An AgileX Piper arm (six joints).
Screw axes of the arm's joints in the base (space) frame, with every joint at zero. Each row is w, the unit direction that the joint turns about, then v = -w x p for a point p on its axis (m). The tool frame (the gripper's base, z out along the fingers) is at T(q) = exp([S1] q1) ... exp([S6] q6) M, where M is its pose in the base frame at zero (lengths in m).
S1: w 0 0 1 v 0.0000 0.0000 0.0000
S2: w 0 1 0 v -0.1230 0.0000 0.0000
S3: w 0 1 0 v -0.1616 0.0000 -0.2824
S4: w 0.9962 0 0.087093 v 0.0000 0.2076 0.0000
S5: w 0 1 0 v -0.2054 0.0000 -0.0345
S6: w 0.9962 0 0.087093 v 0.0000 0.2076 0.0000
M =
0.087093 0 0.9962 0.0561
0 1 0 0.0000
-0.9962 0 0.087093 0.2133
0 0 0 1
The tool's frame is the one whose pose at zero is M.
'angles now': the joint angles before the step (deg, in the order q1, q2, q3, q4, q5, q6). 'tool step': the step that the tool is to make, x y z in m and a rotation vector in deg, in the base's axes. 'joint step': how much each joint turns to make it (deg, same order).
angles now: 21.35 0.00 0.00 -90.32 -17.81 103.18
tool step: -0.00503 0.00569 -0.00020 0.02 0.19 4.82
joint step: 0.02 0.00 0.00 0.11 -4.78 0.42
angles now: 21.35 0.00 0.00 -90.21 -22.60 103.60
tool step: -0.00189 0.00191 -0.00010 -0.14 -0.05 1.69
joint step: 0.01 0.00 0.00 0.00 -1.69 -0.01
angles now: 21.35 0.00 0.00 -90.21 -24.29 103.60
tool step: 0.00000 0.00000 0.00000 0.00 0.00 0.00
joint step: 0.00 0.00 0.00 0.00 0.00 0.00
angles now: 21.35 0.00 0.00 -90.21 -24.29 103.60
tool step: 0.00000 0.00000 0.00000 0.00 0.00 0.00
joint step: 0.00 0.00 0.00 0.00 0.00 0.00
